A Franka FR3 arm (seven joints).
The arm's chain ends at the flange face. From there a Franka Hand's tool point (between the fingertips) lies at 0.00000 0.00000 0.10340 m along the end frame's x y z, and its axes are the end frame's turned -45 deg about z.
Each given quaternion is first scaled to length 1.
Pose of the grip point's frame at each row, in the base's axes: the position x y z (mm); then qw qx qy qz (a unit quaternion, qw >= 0):
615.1 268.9 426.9 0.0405 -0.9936 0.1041 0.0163
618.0 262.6 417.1 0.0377 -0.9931 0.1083 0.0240
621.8 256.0 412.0 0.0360 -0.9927 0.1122 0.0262
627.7 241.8 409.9 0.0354 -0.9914 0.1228 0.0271
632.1 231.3 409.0 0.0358 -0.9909 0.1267 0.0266
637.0 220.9 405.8 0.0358 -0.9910 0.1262 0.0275
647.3 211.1 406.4 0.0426 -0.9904 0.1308 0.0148
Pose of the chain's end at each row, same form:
617.6 260.2 529.9 0.0312 -0.8781 0.4764 0.0306
622.1 254.3 520.1 0.0256 -0.8761 0.4801 0.0366
626.3 248.0 515.0 0.0232 -0.8742 0.4835 0.0380
632.4 233.9 512.9 0.0223 -0.8690 0.4929 0.0386
636.6 223.3 512.0 0.0229 -0.8670 0.4963 0.0383
641.7 212.8 508.8 0.0226 -0.8673 0.4958 0.0391
649.2 202.0 509.4 0.0337 -0.8649 0.4998 0.0300

